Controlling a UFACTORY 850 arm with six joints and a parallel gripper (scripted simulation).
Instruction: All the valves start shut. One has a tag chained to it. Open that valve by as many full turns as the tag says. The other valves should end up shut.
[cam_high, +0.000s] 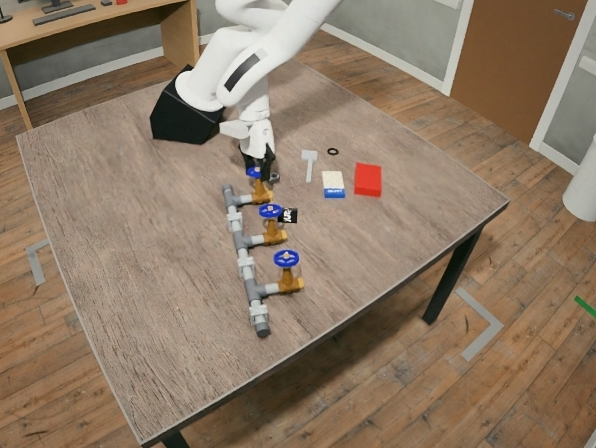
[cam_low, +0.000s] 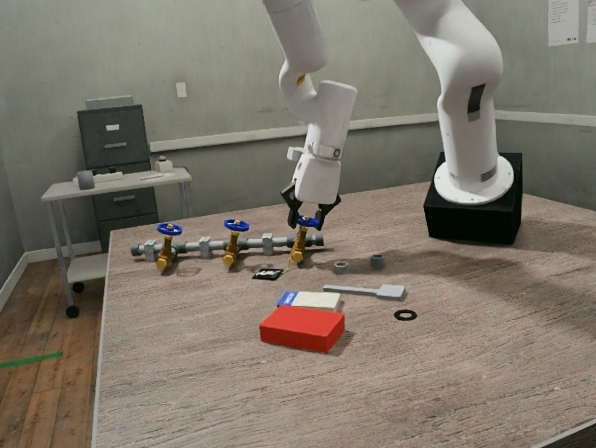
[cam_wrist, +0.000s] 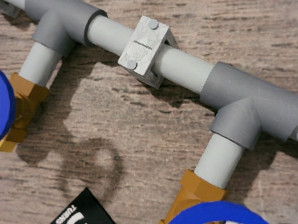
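My gripper is now 9 cm to the right of the grey hex nut, 9 cm above it and 5 cm past it. Round my hand: grey cap (13 cm behind, 10 cm below, 9 cm to the left); then grey t-shaped tool (23 cm to the left, 10 cm below, 5 cm behind); then black tag (10 cm below, 10 cm ahead, 4 cm to the left).
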